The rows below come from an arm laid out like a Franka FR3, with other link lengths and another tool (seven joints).
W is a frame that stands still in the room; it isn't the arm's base.
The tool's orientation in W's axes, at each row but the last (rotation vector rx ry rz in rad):
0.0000, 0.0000, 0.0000
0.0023, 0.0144, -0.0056
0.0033, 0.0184, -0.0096
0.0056, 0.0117, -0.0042
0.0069, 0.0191, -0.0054
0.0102, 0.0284, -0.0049
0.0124, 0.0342, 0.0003
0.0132, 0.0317, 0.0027
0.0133, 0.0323, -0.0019
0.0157, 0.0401, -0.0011
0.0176, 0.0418, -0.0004
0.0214, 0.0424, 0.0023
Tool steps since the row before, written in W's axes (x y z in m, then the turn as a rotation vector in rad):
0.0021, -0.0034, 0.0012, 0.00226, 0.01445, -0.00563
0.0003, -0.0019, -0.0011, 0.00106, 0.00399, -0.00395
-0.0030, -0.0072, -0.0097, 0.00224, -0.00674, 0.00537
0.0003, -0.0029, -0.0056, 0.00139, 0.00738, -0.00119
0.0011, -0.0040, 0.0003, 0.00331, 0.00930, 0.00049
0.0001, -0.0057, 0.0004, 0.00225, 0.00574, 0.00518
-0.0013, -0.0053, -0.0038, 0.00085, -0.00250, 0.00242
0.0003, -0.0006, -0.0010, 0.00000, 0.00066, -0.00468
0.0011, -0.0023, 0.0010, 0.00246, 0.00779, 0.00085
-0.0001, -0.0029, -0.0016, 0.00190, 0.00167, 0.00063
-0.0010, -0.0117, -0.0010, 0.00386, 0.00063, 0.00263
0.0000, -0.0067, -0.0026, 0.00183, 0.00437, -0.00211
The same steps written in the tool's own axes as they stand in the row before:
0.0021, -0.0034, 0.0012, 0.00226, 0.01445, -0.00563
0.0003, -0.0019, -0.0011, 0.00109, 0.00399, -0.00394
-0.0028, -0.0073, -0.0097, 0.00221, -0.00670, 0.00543
0.0004, -0.0029, -0.0056, 0.00137, 0.00738, -0.00122
0.0011, -0.0040, 0.0003, 0.00325, 0.00932, 0.00049
0.0001, -0.0057, 0.0005, 0.00207, 0.00580, 0.00518
-0.0012, -0.0053, -0.0038, 0.00077, -0.00247, 0.00248
0.0003, -0.0006, -0.0010, 0.00015, 0.00060, -0.00469
0.0011, -0.0023, 0.0011, 0.00242, 0.00781, 0.00083
0.0000, -0.0029, -0.0016, 0.00187, 0.00168, 0.00068
-0.0010, -0.0117, -0.0008, 0.00375, 0.00068, 0.00278
0.0001, -0.0068, -0.0025, 0.00193, 0.00432, -0.00212

